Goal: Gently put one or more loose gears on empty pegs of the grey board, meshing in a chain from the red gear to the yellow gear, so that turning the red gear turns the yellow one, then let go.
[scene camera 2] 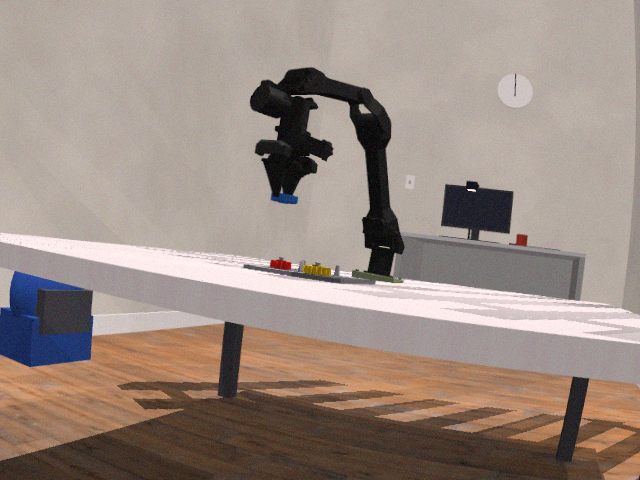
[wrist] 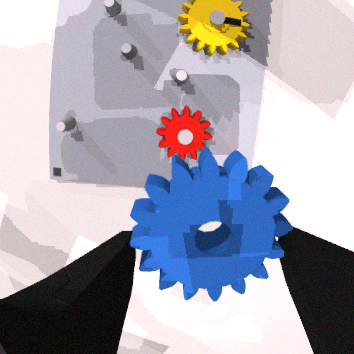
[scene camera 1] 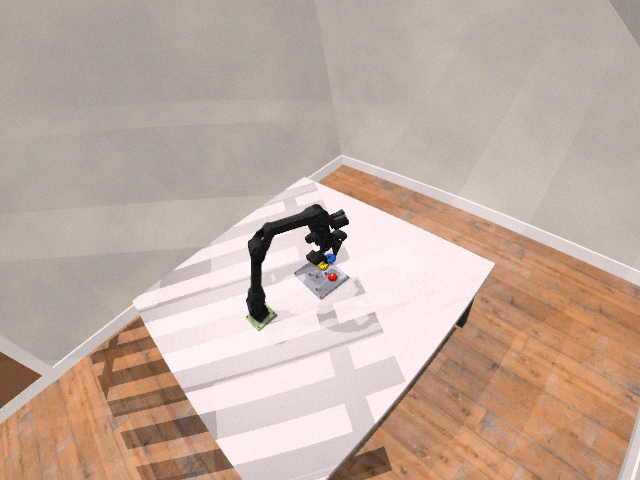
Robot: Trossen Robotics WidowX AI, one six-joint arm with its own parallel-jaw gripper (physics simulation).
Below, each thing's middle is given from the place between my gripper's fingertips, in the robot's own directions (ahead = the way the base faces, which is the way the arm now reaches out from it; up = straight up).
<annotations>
Right now my hand is 13 cm above the red gear (wrist: 182, 121) and 2 cm to the right of it. Round my hand: grey board (scene camera 1: 324, 286) 14 cm below, 8 cm to the left, 2 cm behind; then blue gear (wrist: 248, 207) 1 cm to the left; then yellow gear (wrist: 201, 29) 13 cm below, 10 cm to the left, 3 cm ahead.
</annotations>
